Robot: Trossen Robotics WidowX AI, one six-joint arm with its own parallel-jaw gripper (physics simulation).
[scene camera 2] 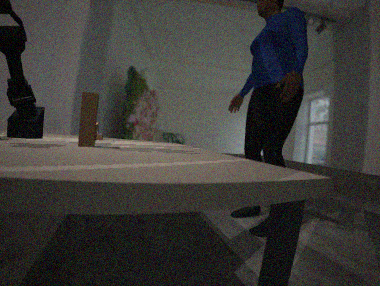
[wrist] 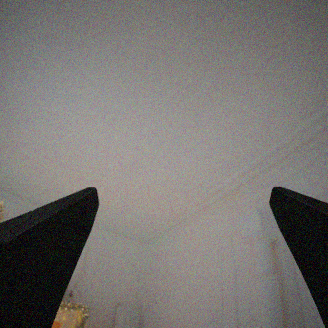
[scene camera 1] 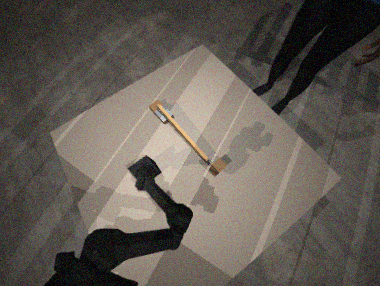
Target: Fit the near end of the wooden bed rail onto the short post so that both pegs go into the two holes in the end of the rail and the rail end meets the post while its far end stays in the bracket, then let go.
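Pixels of known places: gripper, fingertip midpoint: (wrist: 185, 196); arm's base, link origin: (scene camera 2: 27, 114) (scene camera 1: 146, 170).
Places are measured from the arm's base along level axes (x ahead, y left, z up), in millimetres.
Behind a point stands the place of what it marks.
Observation:
The wooden bed rail (scene camera 1: 184, 134) @[z -23, x 281, y 12 mm] runs diagonally over the table in scene camera 1. Its far end lies at the bracket (scene camera 1: 162, 118) @[z -65, x 268, y 205 mm], a grey piece beside a small wooden block (scene camera 1: 154, 106) @[z -67, x 288, y 311 mm]. Its near end is close to the short brown post (scene camera 1: 219, 166) @[z 79, x 263, y -250 mm] (scene camera 2: 88, 120) @[z -14, x 269, y -270 mm], with a small dark spot between them. Whether they touch, and the pegs and holes, cannot be made out. My gripper (wrist: 185, 196) @[z 639, x -201, y -274 mm] is open and empty in the wrist view, pointing away from the table at pale wall or ceiling. It is away from rail and post; its fingertips are not clear in the scene views.
The arm's black base (scene camera 1: 145, 167) @[z 86, x 19, y -16 mm] (scene camera 2: 25, 123) @[z -39, x 4, y -33 mm] stands on the pale table (scene camera 1: 280, 200) @[z -101, x 398, y -600 mm] (scene camera 2: 200, 172) @[z -101, x 467, y -662 mm], left of the rail in scene camera 1. The arm bends toward the lower left there. A person (scene camera 2: 277, 65) in a blue top stands beyond the table. Shadows cross the tabletop.

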